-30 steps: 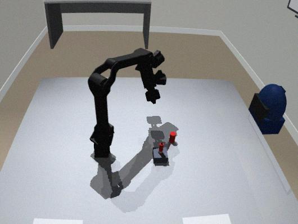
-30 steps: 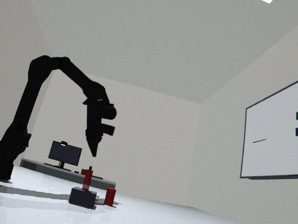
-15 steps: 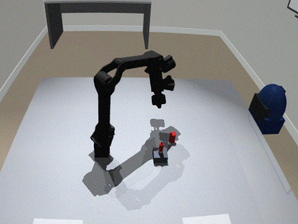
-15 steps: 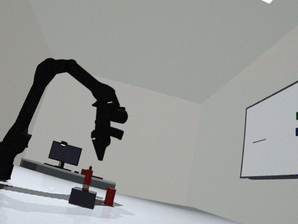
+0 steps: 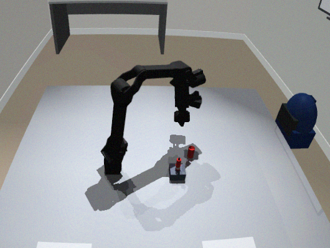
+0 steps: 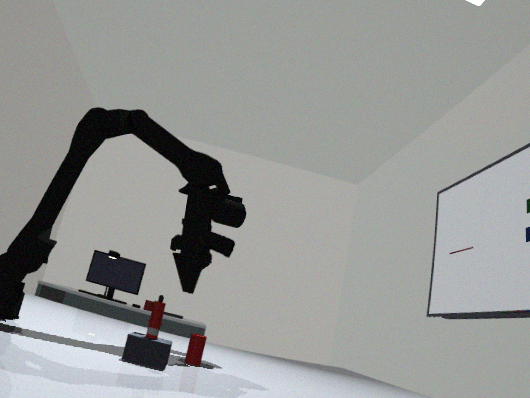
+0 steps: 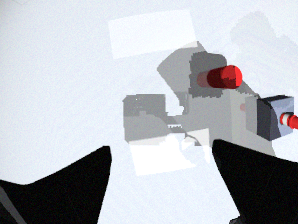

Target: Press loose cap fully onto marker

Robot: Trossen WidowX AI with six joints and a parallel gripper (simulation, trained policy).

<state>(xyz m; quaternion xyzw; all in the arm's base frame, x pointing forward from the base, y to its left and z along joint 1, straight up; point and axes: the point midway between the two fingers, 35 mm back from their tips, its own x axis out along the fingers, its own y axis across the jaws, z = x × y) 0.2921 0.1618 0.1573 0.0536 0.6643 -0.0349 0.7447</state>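
Now: the red cap 100 mm below my gripper tip, 90 mm to the right of it and 40 mm ahead of it. From my gripper tip the other things lie so: holder block (200 mm to the right, 110 mm below, 30 mm behind).
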